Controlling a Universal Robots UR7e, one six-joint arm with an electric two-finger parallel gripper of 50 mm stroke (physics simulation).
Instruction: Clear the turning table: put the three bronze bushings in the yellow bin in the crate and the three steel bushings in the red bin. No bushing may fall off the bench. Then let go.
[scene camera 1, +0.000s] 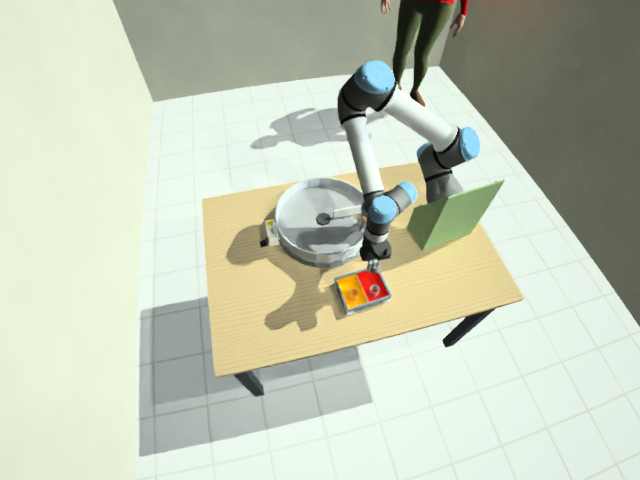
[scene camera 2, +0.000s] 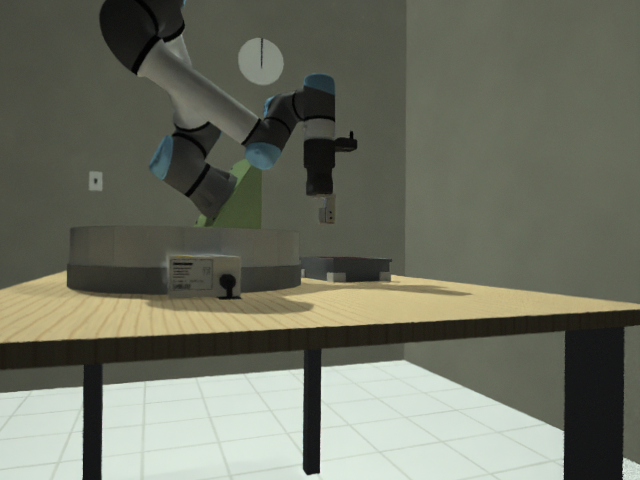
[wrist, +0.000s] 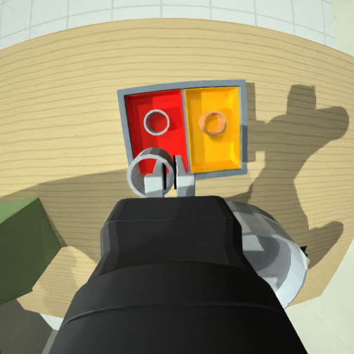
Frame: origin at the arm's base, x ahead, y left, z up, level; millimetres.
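Seen in the pictures: gripper, fingertip midpoint: (scene camera 1: 370, 269) (scene camera 2: 328, 222); arm's base, link origin: (scene camera 1: 445, 197) (scene camera 2: 222, 197).
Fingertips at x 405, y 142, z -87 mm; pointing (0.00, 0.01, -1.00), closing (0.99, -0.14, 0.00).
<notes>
Offsets run from my fingertips to a thing's top centre. "*": to the spot under its first point.
My gripper (scene camera 1: 374, 264) (scene camera 2: 326, 209) (wrist: 169, 165) is shut on the wall of an upright steel bushing (wrist: 151, 152), above the near edge of the crate {dx +30, dy +22, dz -84 mm} (scene camera 1: 368, 306) (scene camera 2: 356, 271) (wrist: 244, 125) on the red-bin side. The red bin {* dx -18, dy -23, dz -128 mm} (scene camera 1: 367, 278) (wrist: 172, 105) holds one steel bushing (wrist: 145, 122). The yellow bin {* dx +68, dy -32, dz -128 mm} (scene camera 1: 347, 283) (wrist: 212, 155) holds one bronze bushing {dx +74, dy +31, dz -90 mm} (scene camera 1: 353, 297) (wrist: 202, 122). The turning table (scene camera 1: 305, 201) (scene camera 2: 180, 248) stands behind the crate. A bit of bronze {dx -116, dy -252, dz -43 mm} (scene camera 1: 363, 218) shows at its right side; the arm hides the rest there.
A pale bar {* dx -50, dy -317, dz -48 mm} (scene camera 1: 346, 211) reaches over the turning table from near its dark hub {dx +48, dy -336, dz -73 mm} (scene camera 1: 323, 219). A white box {* dx +284, dy -348, dz -75 mm} (scene camera 1: 271, 232) (scene camera 2: 190, 276) with a black knob stands at its left. A green panel (scene camera 1: 454, 219) (wrist: 25, 245) stands to the right. A person stands behind the bench.
</notes>
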